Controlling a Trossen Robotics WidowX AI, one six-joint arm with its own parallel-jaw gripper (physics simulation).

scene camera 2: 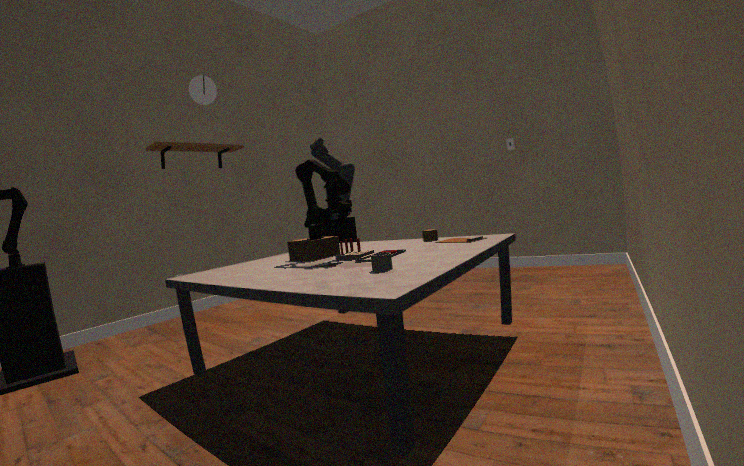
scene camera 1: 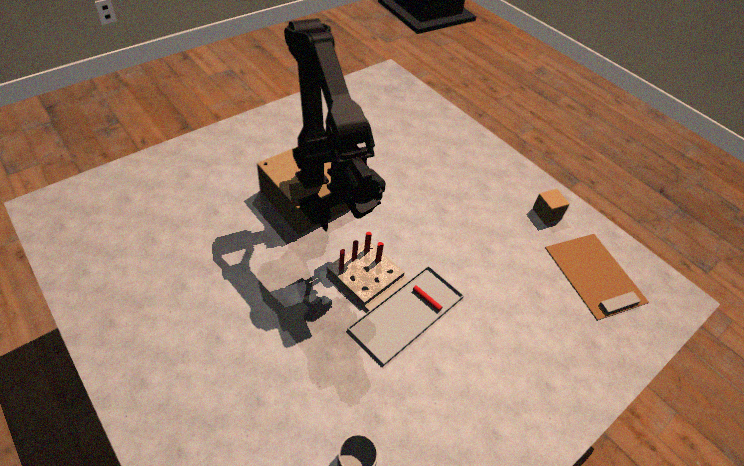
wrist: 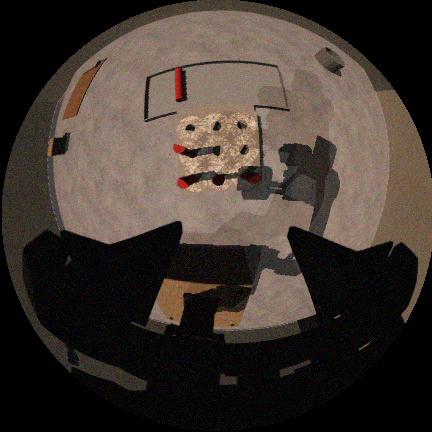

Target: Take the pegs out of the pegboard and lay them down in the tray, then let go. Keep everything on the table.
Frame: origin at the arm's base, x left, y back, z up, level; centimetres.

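Where they show: gripper, between the fingertips: (scene camera 2: 336, 229) (scene camera 1: 342, 221) (wrist: 236, 229); arm's base, origin of its link: (scene camera 2: 315, 238) (scene camera 1: 312, 177) (wrist: 200, 303).
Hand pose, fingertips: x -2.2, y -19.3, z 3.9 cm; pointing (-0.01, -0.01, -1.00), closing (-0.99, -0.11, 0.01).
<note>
Things, the pixels of their top centre, and the offset from my fingertips. "pt": a spot on its surface instead.
- pegboard, centre of its top: (wrist: 216, 144) (scene camera 1: 368, 271) (scene camera 2: 356, 252) dx +3.2, dy -7.9, dz -11.3 cm
- left peg, centre of its top: (wrist: 254, 179) (scene camera 1: 342, 250) dx -1.9, dy -3.8, dz -5.2 cm
- middle peg, centre of its top: (wrist: 218, 181) (scene camera 1: 355, 241) dx +2.1, dy -2.9, dz -5.2 cm
- right peg, centre of its top: (wrist: 181, 183) (scene camera 1: 368, 233) dx +6.2, dy -2.0, dz -5.2 cm
- more peg, centre of its top: (wrist: 177, 148) (scene camera 1: 380, 243) dx +7.0, dy -5.9, dz -5.2 cm
- bright red peg, centre of its top: (wrist: 177, 80) (scene camera 1: 427, 296) dx +12.0, dy -19.9, dz -11.9 cm
- shallow grey tray, centre of its top: (wrist: 212, 79) (scene camera 1: 407, 311) (scene camera 2: 381, 254) dx +6.0, dy -20.7, dz -12.7 cm
- small wooden cube, centre of its top: (scene camera 1: 554, 198) (wrist: 49, 146) (scene camera 2: 429, 230) dx +58.3, dy -12.6, dz -7.7 cm
- orange-brown board, centre of its top: (scene camera 1: 597, 270) (scene camera 2: 460, 237) dx +54.8, dy -34.1, dz -12.2 cm
- pale bar, a spot on its surface: (scene camera 1: 620, 302) pt dx +52.6, dy -43.6, dz -12.2 cm
- grey cup, centre of its top: (scene camera 1: 358, 453) (scene camera 2: 380, 254) dx -20.3, dy -43.2, dz -8.2 cm
The pegboard (scene camera 1: 364, 278) (wrist: 204, 135) lies flat in front of the arm's base. Several dark red pegs stand in it: three in the row nearest the base, a left peg (scene camera 1: 342, 260), a middle peg (scene camera 1: 355, 250) and a right peg (scene camera 1: 367, 242), and one more peg (scene camera 1: 379, 251) in the middle row. The other holes are vacant. A bright red peg (scene camera 1: 427, 297) (wrist: 179, 84) lies on its side in the shallow grey tray (scene camera 1: 384, 334) (wrist: 225, 85), near one end. My gripper (scene camera 1: 345, 216) (wrist: 236, 229) is open and empty, above the table on the base side of the pegboard. In scene camera 2 its fingers are too dark to tell.
A wooden box (scene camera 1: 280, 164) (scene camera 2: 312, 249) is at the arm's base. A small wooden cube (scene camera 1: 550, 207) (scene camera 2: 429, 235) (wrist: 61, 145) and an orange-brown board (scene camera 1: 584, 268) (wrist: 82, 95) with a pale bar (scene camera 1: 620, 302) lie off beyond the tray's peg end. A grey cup (scene camera 1: 359, 450) (scene camera 2: 381, 262) (wrist: 329, 60) stands farther out.
</note>
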